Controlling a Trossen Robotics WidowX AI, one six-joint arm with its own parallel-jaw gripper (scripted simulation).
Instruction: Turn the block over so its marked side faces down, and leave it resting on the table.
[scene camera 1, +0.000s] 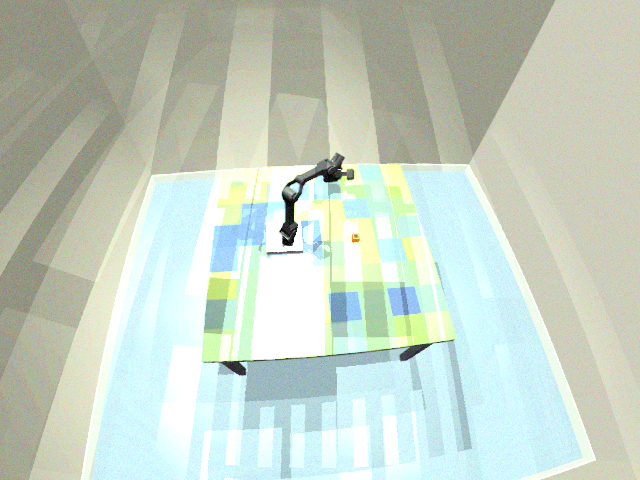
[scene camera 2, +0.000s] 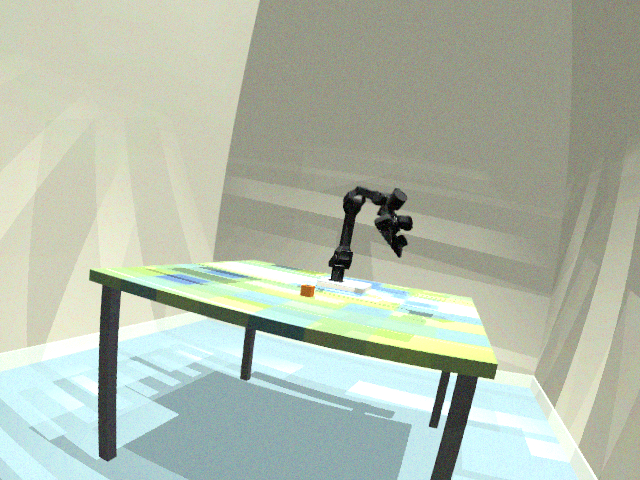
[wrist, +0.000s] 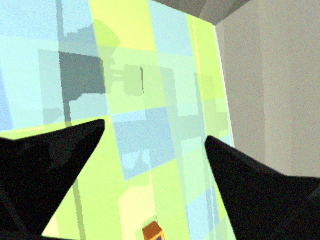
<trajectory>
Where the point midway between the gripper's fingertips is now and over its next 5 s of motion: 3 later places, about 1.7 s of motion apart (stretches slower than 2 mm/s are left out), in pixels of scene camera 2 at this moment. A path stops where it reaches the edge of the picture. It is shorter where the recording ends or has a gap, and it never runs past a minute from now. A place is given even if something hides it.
The gripper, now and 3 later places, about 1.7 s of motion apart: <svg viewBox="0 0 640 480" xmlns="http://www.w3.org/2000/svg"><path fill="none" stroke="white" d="M395 250L307 284L306 283L304 288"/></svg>
</trajectory>
